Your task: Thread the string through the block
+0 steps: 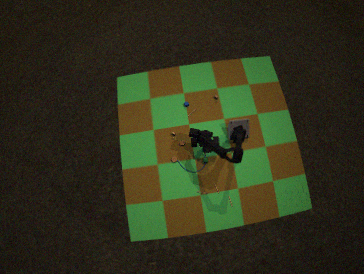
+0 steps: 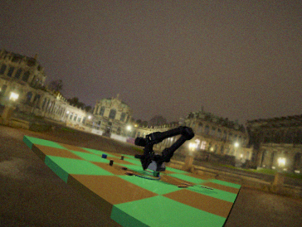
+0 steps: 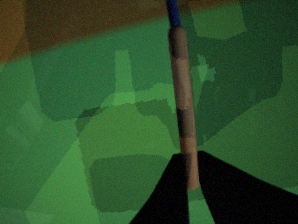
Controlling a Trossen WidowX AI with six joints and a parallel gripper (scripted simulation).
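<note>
Now: the green block 2 cm ahead of my gripper tip, 10 cm to the left of it and 1 cm above it. From my gripper tip the other things lie so: thin wooden stick: 1 cm ahead, 4 cm to the left, 1 cm above; blue object: 3 cm ahead, 35 cm to the right; round wooden button: 23 cm ahead, 3 cm to the left.
</note>
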